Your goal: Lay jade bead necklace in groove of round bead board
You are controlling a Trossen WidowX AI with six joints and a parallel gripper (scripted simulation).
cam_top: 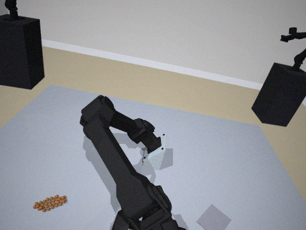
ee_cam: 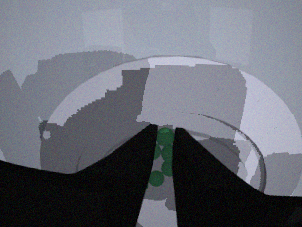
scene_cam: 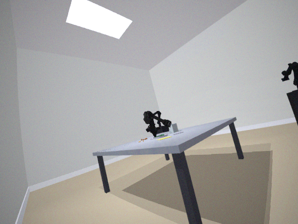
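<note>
The round bead board lies 6 cm behind my gripper tip and 1 cm below it. Round my gripper tip: yellow strip 14 cm ahead, 22 cm to the left, 1 cm below; flat grey square 11 cm behind, 23 cm to the left, 1 cm below.
</note>
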